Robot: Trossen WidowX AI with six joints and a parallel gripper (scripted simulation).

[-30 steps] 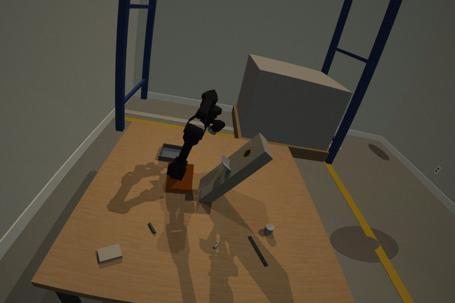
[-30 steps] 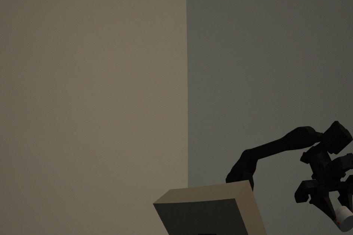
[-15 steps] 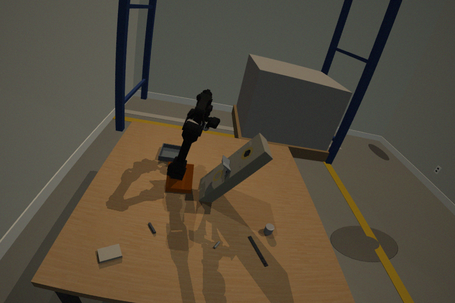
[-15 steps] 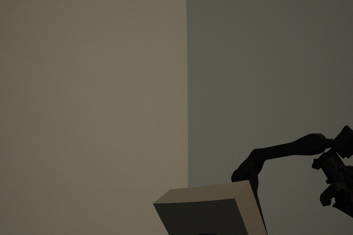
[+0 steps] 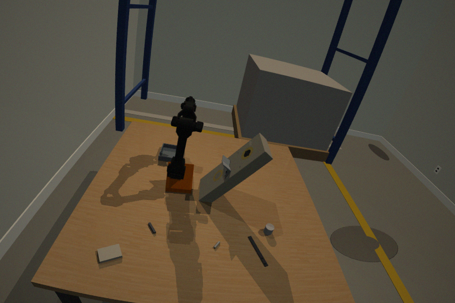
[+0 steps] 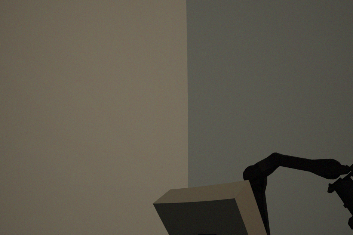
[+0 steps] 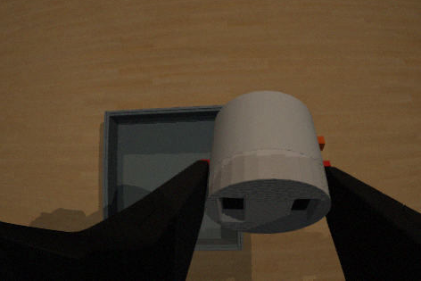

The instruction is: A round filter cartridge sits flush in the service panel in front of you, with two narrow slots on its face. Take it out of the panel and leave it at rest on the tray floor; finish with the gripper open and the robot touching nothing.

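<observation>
My gripper tip is now 18 cm above the grey tray and 8 cm past it. Also, from my gripper tip: short dark bar (60 cm to the right, 19 cm below, 11 cm behind); then tiny light piece (66 cm to the right, 19 cm below, 19 cm ahead); then grey filter cartridge (right at my gripper tip).
</observation>
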